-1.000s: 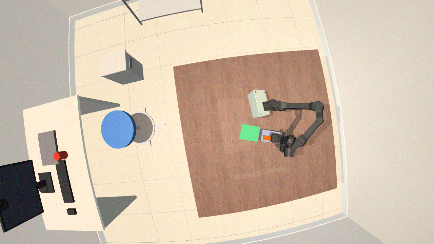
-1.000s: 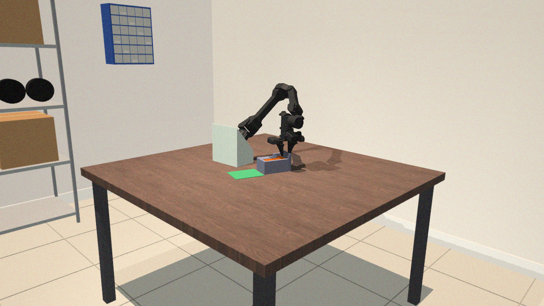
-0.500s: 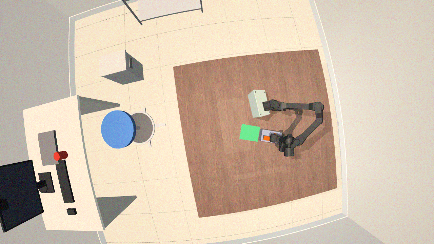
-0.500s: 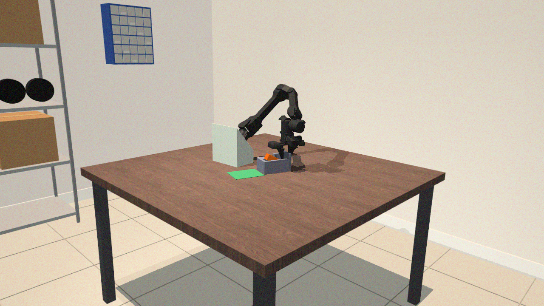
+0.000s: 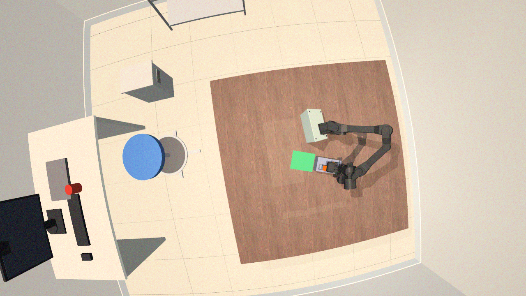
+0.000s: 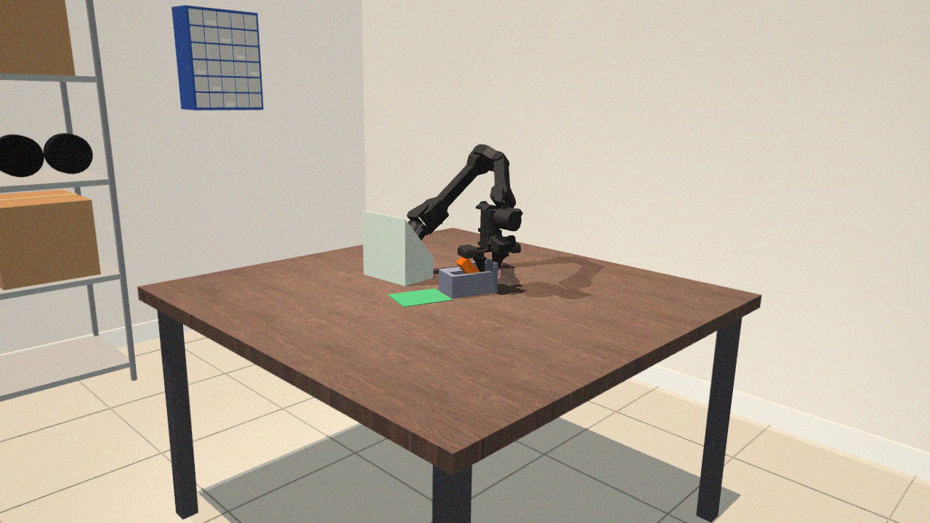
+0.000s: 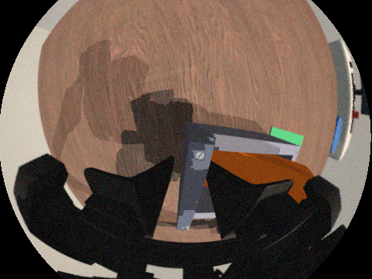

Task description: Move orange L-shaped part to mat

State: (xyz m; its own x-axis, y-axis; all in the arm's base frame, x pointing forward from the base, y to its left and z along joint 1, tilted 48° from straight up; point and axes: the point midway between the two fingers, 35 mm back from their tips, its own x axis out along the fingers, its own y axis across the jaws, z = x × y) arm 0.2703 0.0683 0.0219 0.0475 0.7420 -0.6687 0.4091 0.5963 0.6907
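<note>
Now: the orange L-shaped part 50 mm to the right of my gripper tip, 20 mm behind it and 10 mm above it. Round my gripper tip: green mat (200 mm to the right, 100 mm behind, 50 mm below).
</note>
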